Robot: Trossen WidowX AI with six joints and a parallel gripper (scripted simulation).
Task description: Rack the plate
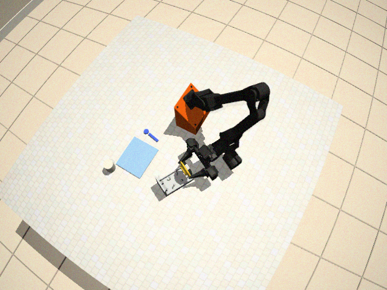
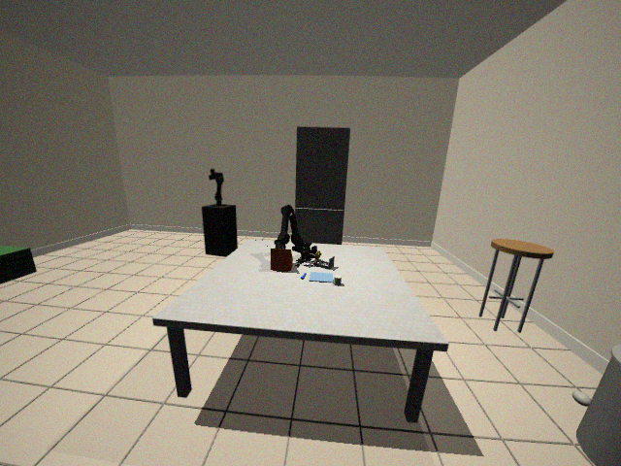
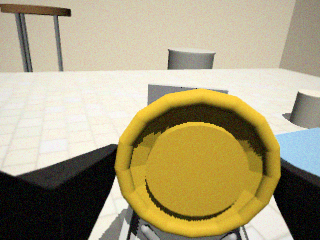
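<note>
Right now the grey dish rack is 4 cm ahead of my gripper tip, 1 cm to the right of it and 5 cm below it. The rest, counted from my gripper tip: blue spoon: 6 cm behind, 24 cm to the right, 7 cm below; light blue mat: 6 cm ahead, 21 cm to the right, 7 cm below; yellow plate: 1 cm behind.
</note>
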